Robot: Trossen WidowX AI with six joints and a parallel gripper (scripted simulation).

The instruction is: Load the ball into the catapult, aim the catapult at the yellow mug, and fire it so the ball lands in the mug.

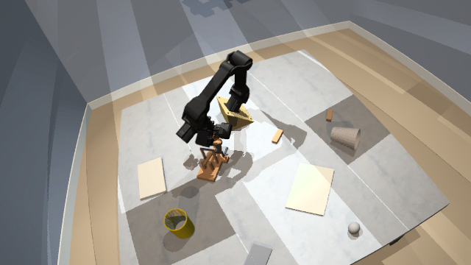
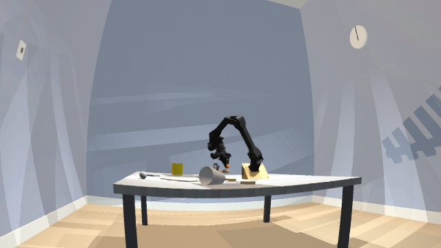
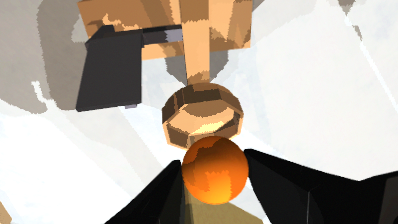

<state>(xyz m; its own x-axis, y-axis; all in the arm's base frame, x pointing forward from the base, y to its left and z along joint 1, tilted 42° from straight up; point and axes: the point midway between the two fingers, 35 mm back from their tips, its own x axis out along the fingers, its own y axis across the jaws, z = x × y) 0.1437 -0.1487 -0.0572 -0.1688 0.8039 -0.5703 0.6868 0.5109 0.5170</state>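
Right now the catapult is 50 mm ahead of my gripper tip, 30 mm to the right of it and 30 mm below it. From my gripper tip the other things lie so: orange ball (10 mm above); yellow mug (290 mm ahead, 280 mm to the right, 50 mm below); flat tan board (390 mm ahead, 220 mm to the left, 80 mm below).
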